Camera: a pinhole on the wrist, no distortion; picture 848 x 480 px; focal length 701.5 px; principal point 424.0 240.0 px. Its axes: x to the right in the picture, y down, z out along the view. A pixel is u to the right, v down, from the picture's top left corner.
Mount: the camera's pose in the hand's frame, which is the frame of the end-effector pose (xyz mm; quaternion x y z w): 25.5 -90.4 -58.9 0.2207 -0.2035 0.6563 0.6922
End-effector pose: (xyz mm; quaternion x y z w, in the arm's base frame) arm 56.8 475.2 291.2 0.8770 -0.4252 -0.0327 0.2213
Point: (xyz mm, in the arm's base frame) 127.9 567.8 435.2
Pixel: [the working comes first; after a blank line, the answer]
In the camera's frame: -31.7 29.1 -127.5

behind the camera
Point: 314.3 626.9 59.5
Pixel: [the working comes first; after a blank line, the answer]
In the camera's frame: -141.2 1.7 280.7

71 244
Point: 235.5 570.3 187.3
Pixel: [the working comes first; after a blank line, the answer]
In the camera's frame: -67.9 -5.0 138.1

79 215
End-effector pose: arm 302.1 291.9 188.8 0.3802 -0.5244 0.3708 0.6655
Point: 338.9 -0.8 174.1
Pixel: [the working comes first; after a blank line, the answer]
In the camera's frame: 111.1 69.8 289.1

694 409
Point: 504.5 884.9 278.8
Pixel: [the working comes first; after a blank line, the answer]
In the camera's frame: -154.5 -167.5 -545.1

behind the camera
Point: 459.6 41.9 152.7
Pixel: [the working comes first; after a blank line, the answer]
In the camera's frame: -16.2 58.3 266.3

381 394
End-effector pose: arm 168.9 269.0 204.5 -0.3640 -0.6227 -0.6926 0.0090
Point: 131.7 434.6 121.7
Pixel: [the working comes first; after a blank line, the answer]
In the camera's frame: 80.5 -26.3 174.3

748 134
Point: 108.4 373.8 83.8
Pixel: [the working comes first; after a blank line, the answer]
In the camera's frame: 18.7 -0.8 139.5

518 236
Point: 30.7 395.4 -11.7
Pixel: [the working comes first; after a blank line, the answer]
In the camera's frame: -89.8 -23.8 197.1

104 155
